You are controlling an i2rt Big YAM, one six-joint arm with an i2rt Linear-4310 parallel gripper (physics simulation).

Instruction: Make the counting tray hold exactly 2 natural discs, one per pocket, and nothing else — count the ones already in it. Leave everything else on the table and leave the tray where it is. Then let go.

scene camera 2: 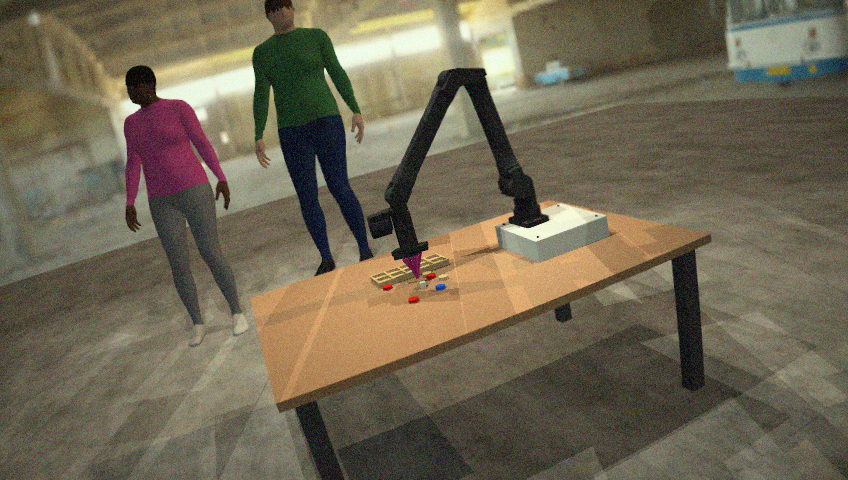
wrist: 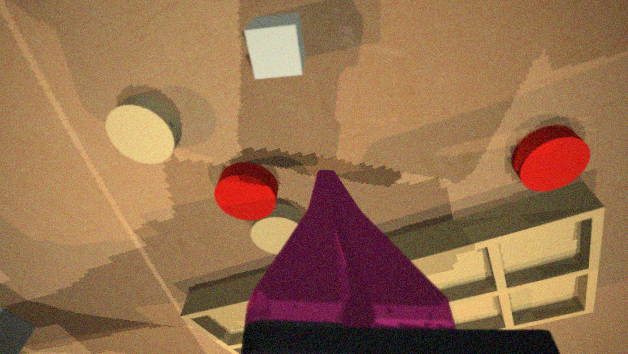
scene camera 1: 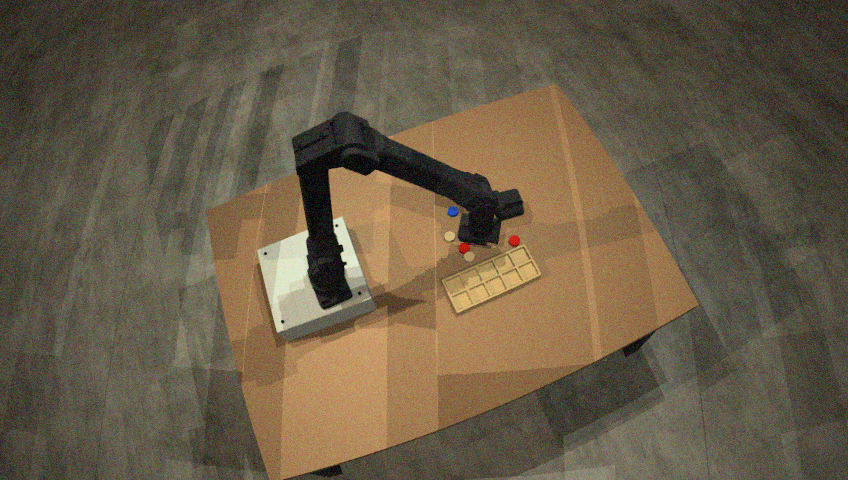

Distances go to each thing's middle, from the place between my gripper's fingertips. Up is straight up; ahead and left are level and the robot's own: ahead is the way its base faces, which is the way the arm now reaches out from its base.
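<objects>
Counting tray (scene camera 1: 477, 285): 11 cm to the right of my gripper, 1 cm behind it. Small pale cube (wrist: 275, 43): my gripper 6 cm to the right of it, 1 cm short of it.
</objects>
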